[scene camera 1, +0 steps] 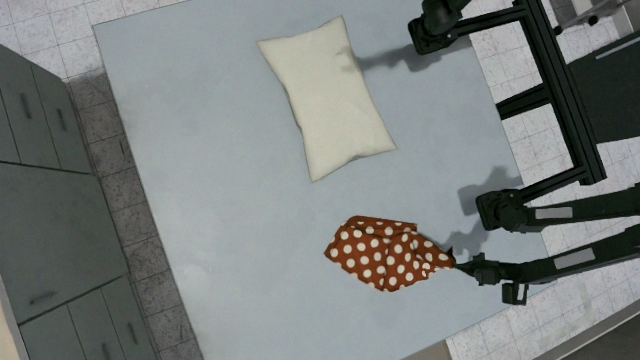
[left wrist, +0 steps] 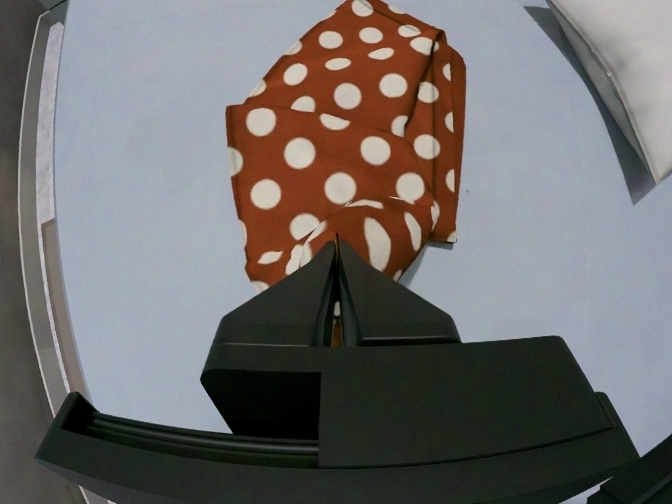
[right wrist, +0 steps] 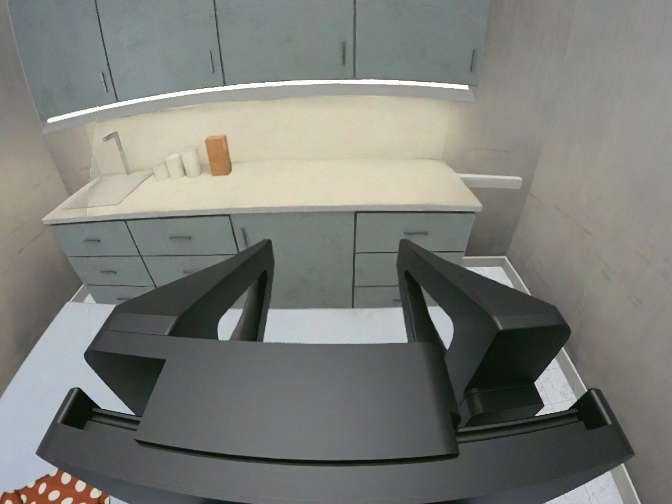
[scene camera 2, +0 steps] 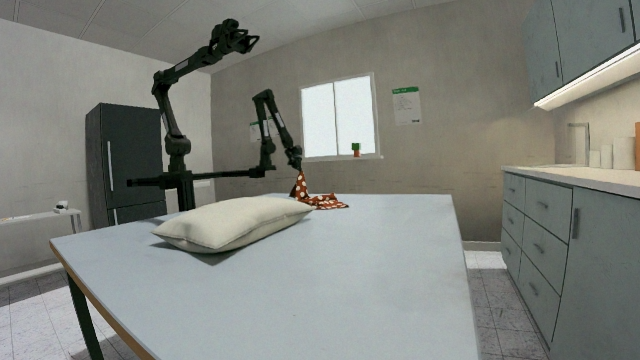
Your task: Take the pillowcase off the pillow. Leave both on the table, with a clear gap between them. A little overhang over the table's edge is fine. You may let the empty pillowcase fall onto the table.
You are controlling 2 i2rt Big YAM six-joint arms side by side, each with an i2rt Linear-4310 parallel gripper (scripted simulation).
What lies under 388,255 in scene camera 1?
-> A red-brown pillowcase.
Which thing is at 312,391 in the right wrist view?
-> The right gripper.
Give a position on a cream pillow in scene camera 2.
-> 230,224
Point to a cream pillow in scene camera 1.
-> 332,107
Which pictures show the right gripper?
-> The right wrist view and scene camera 2 only.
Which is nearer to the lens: the cream pillow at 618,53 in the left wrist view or the red-brown pillowcase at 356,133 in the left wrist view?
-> The red-brown pillowcase.
